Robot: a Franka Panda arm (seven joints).
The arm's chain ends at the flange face. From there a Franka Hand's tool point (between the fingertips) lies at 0.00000 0.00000 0.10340 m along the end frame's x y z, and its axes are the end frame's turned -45 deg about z.
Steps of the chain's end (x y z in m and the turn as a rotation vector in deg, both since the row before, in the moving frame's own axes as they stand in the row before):
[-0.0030 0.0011 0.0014 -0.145 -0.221 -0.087]
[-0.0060 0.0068 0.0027 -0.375 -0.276 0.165]
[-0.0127 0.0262 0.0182 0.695 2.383 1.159]
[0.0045 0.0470 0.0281 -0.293 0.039 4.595]
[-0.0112 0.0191 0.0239 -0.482 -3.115 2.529]
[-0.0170 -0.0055 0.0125 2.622 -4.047 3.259]
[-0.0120 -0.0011 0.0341 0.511 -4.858 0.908]
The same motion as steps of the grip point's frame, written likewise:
[-0.0034 -0.0014 0.0014 0.054 -0.259 -0.087]
[-0.0099 0.0007 0.0027 -0.070 -0.460 0.165]
[-0.0236 0.0117 0.0181 -1.194 2.176 1.159]
[-0.0304 0.0368 0.0281 -0.235 -0.180 4.595]
[-0.0259 0.0021 0.0237 1.862 -2.543 2.529]
[-0.0097 -0.0245 0.0121 4.716 -1.008 3.259]
[-0.0132 -0.0161 0.0337 3.796 -3.074 0.908]

